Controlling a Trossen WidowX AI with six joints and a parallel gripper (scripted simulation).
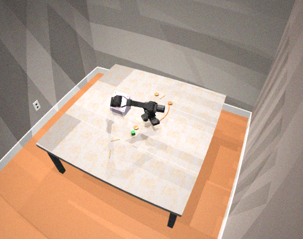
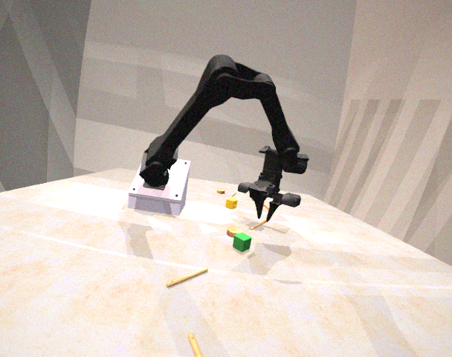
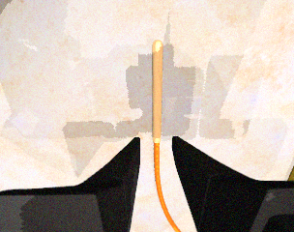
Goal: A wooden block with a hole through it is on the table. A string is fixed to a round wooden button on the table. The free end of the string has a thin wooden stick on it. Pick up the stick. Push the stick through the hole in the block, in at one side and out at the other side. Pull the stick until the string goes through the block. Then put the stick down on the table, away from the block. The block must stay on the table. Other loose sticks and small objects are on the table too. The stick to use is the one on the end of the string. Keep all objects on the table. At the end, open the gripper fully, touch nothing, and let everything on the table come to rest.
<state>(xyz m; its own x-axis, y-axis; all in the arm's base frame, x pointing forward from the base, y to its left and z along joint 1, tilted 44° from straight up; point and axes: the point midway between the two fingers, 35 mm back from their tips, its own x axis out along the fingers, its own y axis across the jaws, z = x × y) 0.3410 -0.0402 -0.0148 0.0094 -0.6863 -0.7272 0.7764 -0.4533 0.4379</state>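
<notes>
My gripper tip is 10 mm to the left of the thin wooden stick, 10 mm past it and 10 mm above it. Round my gripper tip: yellow wooden block 140 mm to the left, 90 mm behind; then green cube 160 mm to the right, 90 mm behind.
</notes>
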